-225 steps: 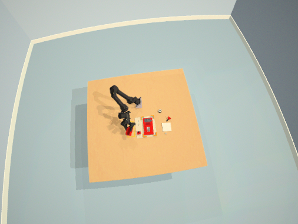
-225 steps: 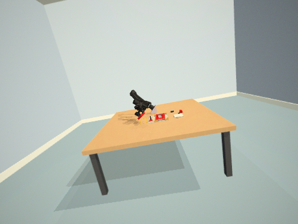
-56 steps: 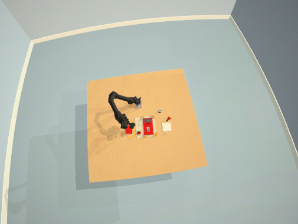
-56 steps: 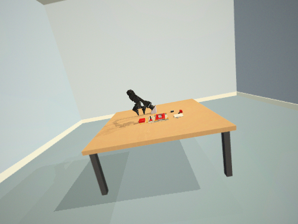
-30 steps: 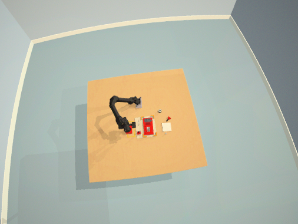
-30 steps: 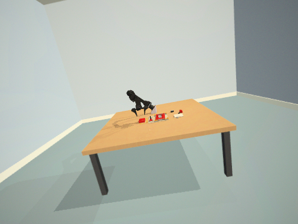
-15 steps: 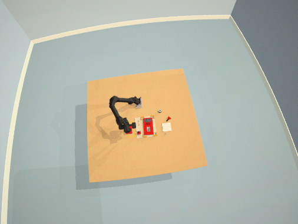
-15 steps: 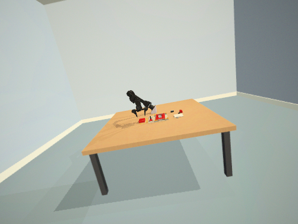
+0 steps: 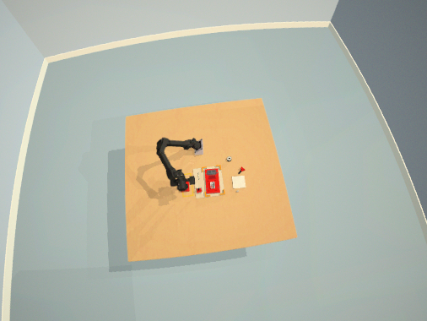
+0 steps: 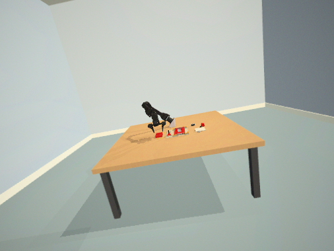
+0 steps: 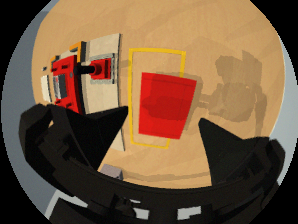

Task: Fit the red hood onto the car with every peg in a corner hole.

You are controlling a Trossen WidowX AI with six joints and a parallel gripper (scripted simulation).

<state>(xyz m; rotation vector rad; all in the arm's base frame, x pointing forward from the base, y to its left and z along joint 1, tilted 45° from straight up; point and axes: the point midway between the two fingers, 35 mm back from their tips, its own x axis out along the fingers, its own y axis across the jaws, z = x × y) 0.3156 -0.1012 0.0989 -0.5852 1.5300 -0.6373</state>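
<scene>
Now: gripper tip 30 mm above the red hood. Round my gripper tip: square plate (10 mm ahead, 430 mm to the left, 40 mm below); grey wheel (190 mm behind, 380 mm to the left, 40 mm below).
</scene>
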